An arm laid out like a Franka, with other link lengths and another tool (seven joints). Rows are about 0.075 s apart.
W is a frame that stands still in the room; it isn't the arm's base.
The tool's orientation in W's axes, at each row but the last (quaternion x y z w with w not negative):
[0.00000, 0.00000, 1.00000, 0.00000]
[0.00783, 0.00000, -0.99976, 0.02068]
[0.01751, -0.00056, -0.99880, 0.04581]
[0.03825, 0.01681, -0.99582, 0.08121]
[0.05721, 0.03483, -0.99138, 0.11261]
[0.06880, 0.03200, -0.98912, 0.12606]
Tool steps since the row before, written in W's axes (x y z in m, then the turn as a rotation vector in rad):
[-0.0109, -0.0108, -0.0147, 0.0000, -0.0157, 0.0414]
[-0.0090, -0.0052, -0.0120, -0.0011, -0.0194, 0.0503]
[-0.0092, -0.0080, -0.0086, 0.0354, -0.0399, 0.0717]
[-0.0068, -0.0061, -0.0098, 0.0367, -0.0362, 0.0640]
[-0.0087, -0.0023, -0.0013, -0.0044, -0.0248, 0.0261]
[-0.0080, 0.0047, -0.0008, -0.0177, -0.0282, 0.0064]
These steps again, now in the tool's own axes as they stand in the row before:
[0.0109, 0.0108, -0.0147, 0.0000, 0.0157, 0.0414]
[0.0094, 0.0048, -0.0119, 0.0011, 0.0194, 0.0503]
[0.0102, 0.0071, -0.0083, -0.0341, 0.0432, 0.0704]
[0.0084, 0.0052, -0.0090, -0.0354, 0.0399, 0.0625]
[0.0091, 0.0003, -0.0002, 0.0065, 0.0216, 0.0284]
[0.0066, -0.0065, -0.0001, 0.0230, 0.0225, 0.0109]

